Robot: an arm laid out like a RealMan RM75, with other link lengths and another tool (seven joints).
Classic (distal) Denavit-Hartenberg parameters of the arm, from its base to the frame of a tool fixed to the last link. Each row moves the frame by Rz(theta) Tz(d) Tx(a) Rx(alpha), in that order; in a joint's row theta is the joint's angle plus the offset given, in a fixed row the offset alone. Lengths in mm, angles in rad.
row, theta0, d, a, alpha
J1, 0, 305.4, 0, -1.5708
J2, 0, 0, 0, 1.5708
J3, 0, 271.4, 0, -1.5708
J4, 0, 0, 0, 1.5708
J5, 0, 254.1, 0, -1.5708
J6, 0, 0, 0, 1.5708
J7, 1.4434, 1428, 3.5, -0.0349
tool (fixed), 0, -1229.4, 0, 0
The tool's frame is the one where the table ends.
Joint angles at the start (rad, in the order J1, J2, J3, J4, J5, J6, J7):
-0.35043 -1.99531 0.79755 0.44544 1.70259 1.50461 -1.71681
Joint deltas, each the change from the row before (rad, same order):
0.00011 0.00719 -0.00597 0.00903 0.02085 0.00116 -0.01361
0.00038 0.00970 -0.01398 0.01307 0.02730 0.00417 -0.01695
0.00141 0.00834 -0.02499 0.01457 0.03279 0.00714 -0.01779
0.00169 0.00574 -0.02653 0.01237 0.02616 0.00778 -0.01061
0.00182 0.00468 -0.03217 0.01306 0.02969 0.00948 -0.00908
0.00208 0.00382 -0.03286 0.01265 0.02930 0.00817 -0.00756
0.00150 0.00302 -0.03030 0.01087 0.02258 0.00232 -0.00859
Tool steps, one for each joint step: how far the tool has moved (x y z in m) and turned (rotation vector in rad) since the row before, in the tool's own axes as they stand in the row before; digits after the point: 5 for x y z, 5 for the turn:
-0.00206 -0.00146 -0.00328 -0.01393 -0.01239 -0.00009
-0.00255 -0.00310 -0.00562 -0.01259 -0.01596 0.00090
-0.00290 -0.00330 -0.00711 -0.00730 -0.01703 -0.00179
-0.00215 -0.00320 -0.00671 0.00027 -0.01308 0.00046
-0.00222 -0.00302 -0.00724 0.00204 -0.01348 0.00066
-0.00253 -0.00267 -0.00723 0.00353 -0.01468 0.00026
-0.00310 -0.00331 -0.00668 0.00909 -0.01641 -0.00287

